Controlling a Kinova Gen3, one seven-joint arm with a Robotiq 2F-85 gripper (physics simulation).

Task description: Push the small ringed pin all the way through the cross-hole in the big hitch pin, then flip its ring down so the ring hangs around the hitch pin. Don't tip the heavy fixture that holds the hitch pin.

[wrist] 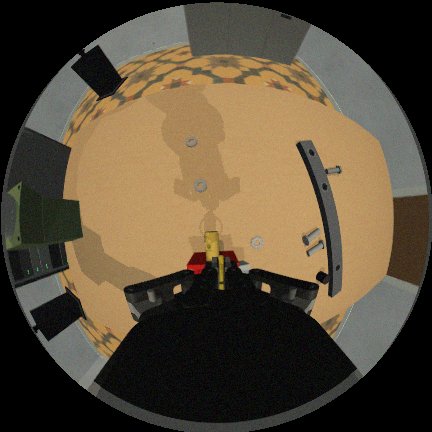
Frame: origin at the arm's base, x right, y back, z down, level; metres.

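Seen in the pictures: gripper, fingertip midpoint: (220, 264).
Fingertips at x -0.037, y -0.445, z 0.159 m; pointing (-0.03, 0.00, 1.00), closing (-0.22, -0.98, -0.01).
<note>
Pixels of each thing's top centre, then the offset from my fingertips to it. "spot": a spot on its surface instead.
- big hitch pin, middle of its top: (210, 236) dx -0.015, dy +0.018, dz +0.098 m
- heavy fixture, surface spot: (196, 261) spot: dx +0.036, dy +0.034, dz +0.101 m
- small ringed pin, surface spot: (221, 281) spot: dx +0.016, dy -0.005, dz -0.010 m
- long curved dark bar, middle of its top: (333, 225) dx -0.095, dy -0.309, dz +0.153 m
- black piece, middle of its top: (326, 279) dx +0.057, dy -0.324, dz +0.138 m
The big hitch pin (212, 241) is a yellow cylinder near the middle of the wrist view, just beyond the fingers. The heavy fixture (196, 261) shows as red parts on both sides below it, partly hidden by the gripper. My gripper (220, 264) is shut on the small ringed pin (221, 281), which shows as a narrow yellow strip between the fingers. The held pin appears close to the hitch pin; whether they touch cannot be told. The ring itself is hard to make out, but a thin ring-shaped shadow lies on the table beyond the hitch pin. The cross-hole is not clear.
A long curved dark bar (327, 215) with holes lies at the right, with bolts (333, 170) (311, 236) (315, 248) and a black piece (322, 277) beside it. Washers (191, 142) (200, 185) (257, 242) lie on the table. A green box (50, 225) stands at the left.
</note>
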